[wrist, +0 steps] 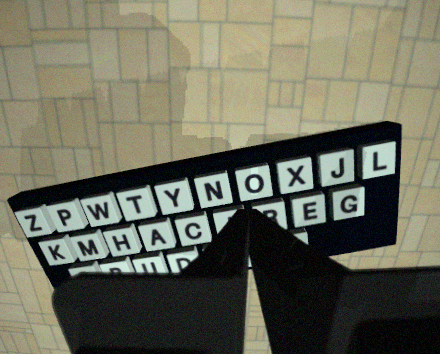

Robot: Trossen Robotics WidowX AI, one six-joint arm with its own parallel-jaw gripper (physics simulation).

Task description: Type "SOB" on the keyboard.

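Note:
My gripper is in the picture here, and there's a black keyboard in it too.

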